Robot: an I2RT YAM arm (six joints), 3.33 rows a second.
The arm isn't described. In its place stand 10 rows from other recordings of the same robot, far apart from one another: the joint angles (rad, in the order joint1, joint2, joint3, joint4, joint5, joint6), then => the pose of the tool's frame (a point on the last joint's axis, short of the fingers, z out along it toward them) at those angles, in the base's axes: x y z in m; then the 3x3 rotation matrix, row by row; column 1 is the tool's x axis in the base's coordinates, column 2 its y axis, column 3 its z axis.
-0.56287 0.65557 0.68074 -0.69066 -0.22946 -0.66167 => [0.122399 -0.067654 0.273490], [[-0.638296 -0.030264 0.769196], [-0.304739 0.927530 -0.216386], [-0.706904 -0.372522 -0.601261]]
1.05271 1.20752 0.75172 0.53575 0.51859 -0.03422 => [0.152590 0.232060 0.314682], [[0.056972 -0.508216 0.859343], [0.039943 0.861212 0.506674], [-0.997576 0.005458 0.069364]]
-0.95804 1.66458 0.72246 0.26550 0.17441 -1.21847 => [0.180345 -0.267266 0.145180], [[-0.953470 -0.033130 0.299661], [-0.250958 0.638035 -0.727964], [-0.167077 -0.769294 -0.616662]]
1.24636 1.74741 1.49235 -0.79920 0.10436 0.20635 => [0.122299 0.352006 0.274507], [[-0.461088 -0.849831 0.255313], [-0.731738 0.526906 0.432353], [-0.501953 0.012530 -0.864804]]
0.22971 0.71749 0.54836 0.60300 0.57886 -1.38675 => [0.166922 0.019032 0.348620], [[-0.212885 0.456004 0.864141], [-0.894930 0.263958 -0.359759], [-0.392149 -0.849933 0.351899]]
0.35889 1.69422 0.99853 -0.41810 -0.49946 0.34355 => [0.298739 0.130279 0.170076], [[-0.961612 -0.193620 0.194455], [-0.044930 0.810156 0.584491], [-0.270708 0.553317 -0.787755]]
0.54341 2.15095 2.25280 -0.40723 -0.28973 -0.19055 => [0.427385 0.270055 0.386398], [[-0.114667 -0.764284 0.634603], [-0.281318 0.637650 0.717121], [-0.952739 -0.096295 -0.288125]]
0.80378 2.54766 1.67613 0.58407 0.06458 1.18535 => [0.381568 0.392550 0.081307], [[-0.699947 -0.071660 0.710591], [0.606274 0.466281 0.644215], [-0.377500 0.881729 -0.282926]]
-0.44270 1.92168 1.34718 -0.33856 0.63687 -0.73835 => [0.362989 -0.195516 0.197435], [[-0.981773 0.016360 0.189353], [-0.133409 0.650272 -0.747896], [-0.135367 -0.759525 -0.636237]]
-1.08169 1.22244 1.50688 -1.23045 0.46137 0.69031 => [0.084737 -0.192940 0.402109], [[0.287417 0.946474 -0.146895], [0.673592 -0.308772 -0.671516], [-0.680930 0.094058 -0.726284]]
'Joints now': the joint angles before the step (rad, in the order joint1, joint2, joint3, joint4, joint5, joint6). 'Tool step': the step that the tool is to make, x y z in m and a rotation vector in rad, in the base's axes. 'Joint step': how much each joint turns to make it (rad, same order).
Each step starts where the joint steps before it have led.
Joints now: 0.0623, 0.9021, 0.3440, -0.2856, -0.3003, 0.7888
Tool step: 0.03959, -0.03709, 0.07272, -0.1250, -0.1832, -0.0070
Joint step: -0.1998, 0.0917, 0.2929, -0.0869, -0.0521, -0.2313
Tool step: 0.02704, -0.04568, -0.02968, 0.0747, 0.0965, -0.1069
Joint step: -0.1847, 0.2330, 0.0343, 0.0796, -0.0906, -0.0209
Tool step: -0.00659, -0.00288, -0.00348, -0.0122, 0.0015, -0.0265
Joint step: -0.0185, -0.0217, -0.0277, 0.0077, 0.0143, -0.0022
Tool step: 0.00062, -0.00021, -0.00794, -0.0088, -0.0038, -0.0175
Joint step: 0.0026, 0.0124, -0.0283, 0.0519, 0.0186, 0.0113
